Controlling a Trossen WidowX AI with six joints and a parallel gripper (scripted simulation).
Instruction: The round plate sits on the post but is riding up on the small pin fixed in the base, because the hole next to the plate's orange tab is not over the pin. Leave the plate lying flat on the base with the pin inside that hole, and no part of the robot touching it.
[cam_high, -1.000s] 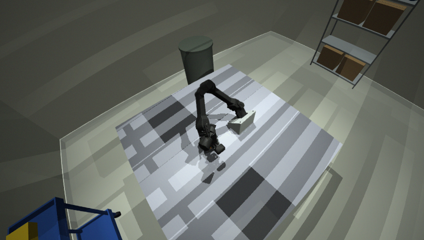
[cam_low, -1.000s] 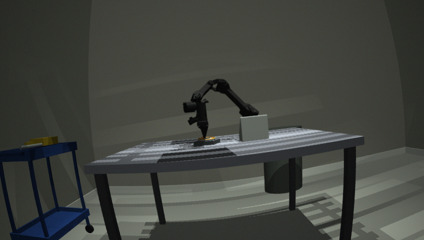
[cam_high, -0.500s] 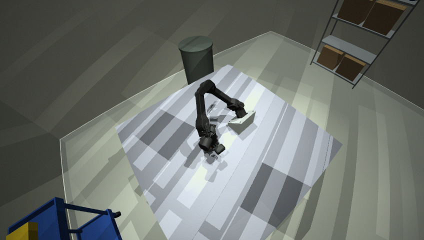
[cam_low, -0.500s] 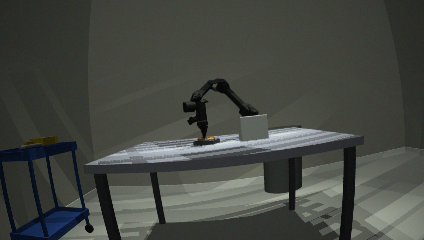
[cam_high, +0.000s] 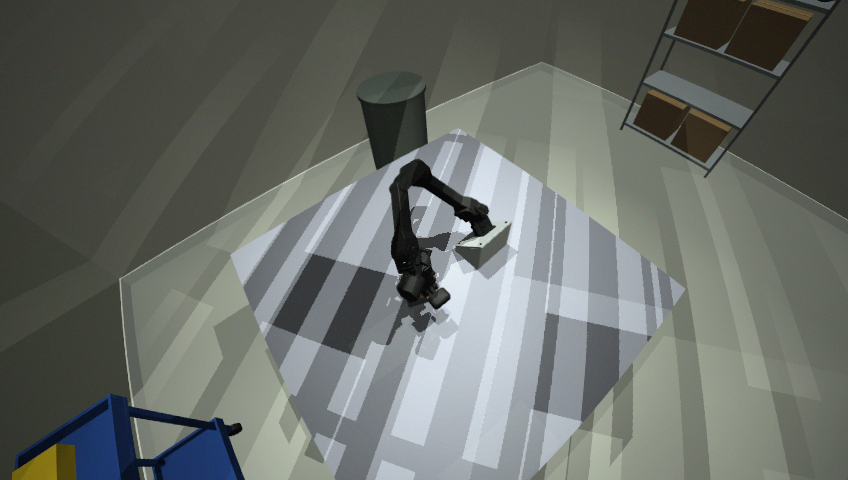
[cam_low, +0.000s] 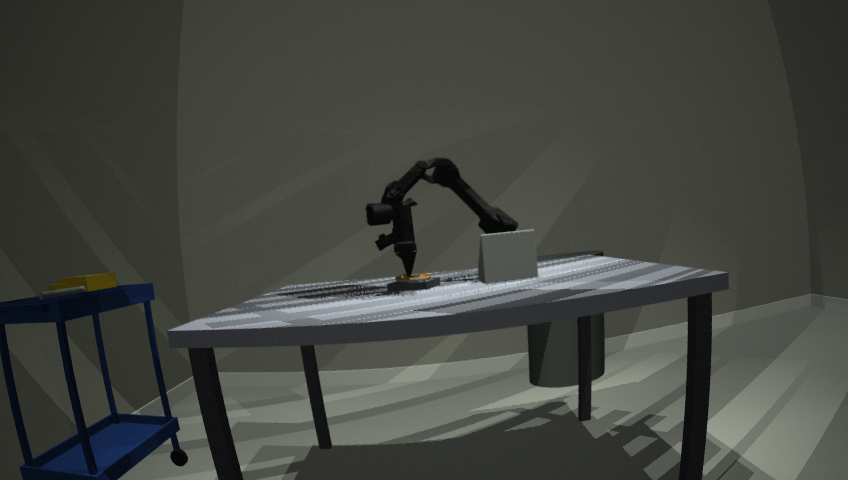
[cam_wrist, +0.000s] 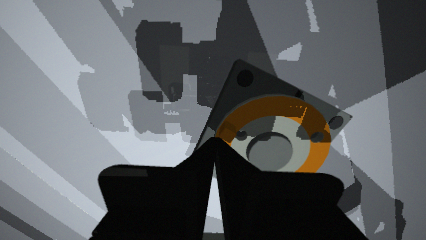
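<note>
My gripper tip is now 3 cm to the left of the round plate. From my gripper tip the other things lie so: square base 5 cm to the right, 2 cm below, 1 cm behind.
</note>
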